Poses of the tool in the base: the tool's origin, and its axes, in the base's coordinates. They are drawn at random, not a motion.
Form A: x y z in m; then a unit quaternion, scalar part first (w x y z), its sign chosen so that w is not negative.
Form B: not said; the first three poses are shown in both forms.
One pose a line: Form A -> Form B
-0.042 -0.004 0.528 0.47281 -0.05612 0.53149 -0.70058 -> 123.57 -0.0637 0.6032 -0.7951 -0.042 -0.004 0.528
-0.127 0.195 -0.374 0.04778 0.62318 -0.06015 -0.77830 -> 174.52 0.6239 -0.0602 -0.7792 -0.127 0.195 -0.374
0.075 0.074 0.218 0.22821 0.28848 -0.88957 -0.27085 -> 153.62 0.2963 -0.9137 -0.2782 0.075 0.074 0.218
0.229 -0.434 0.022 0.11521 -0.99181 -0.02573 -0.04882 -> 166.77 -0.9985 -0.0259 -0.0491 0.229 -0.434 0.022
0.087 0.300 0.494 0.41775 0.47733 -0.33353 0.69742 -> 130.61 0.5254 -0.3671 0.7676 0.087 0.300 0.494
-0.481 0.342 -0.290 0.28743 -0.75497 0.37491 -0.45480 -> 146.59 -0.7882 0.3914 -0.4748 -0.481 0.342 -0.290
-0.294 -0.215 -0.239 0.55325 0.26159 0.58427 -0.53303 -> 112.82 0.3140 0.7014 -0.6399 -0.294 -0.215 -0.239
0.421 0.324 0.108 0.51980 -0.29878 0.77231 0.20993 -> 117.36 -0.3497 0.9040 0.2457 0.421 0.324 0.108
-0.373 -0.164 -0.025 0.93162 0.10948 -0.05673 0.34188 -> 42.62 0.3012 -0.1561 0.9407 -0.373 -0.164 -0.025
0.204 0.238 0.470 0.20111 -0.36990 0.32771 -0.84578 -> 156.80 -0.3776 0.3345 -0.8634 0.204 0.238 0.470
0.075 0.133 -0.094 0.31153 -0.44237 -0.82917 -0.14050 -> 143.70 -0.4655 -0.8726 -0.1479 0.075 0.133 -0.094
